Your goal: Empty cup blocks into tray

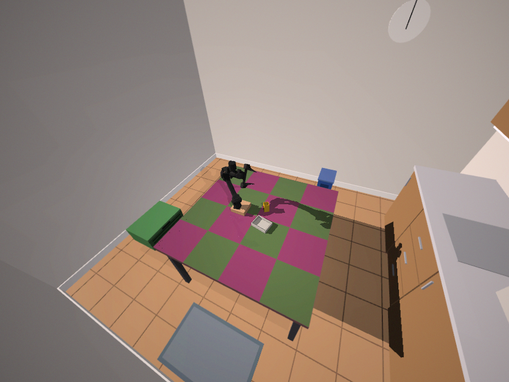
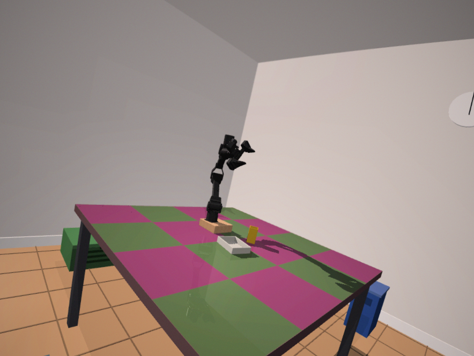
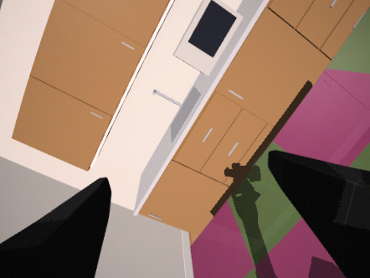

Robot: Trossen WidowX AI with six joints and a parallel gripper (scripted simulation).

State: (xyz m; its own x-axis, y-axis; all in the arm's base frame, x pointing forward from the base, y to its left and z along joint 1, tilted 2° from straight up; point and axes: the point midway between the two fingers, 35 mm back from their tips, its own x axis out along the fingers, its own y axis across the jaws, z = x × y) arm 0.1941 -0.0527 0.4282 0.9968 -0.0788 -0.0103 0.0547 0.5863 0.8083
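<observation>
Right now my gripper tip is 430 mm above the red block, 130 mm to the right of it and 50 mm short of it. Round my gripper tip: orange block (450 mm below, 120 mm to the left, 50 mm ahead); yellow square cup (460 mm below, 120 mm to the left, 50 mm ahead).
</observation>
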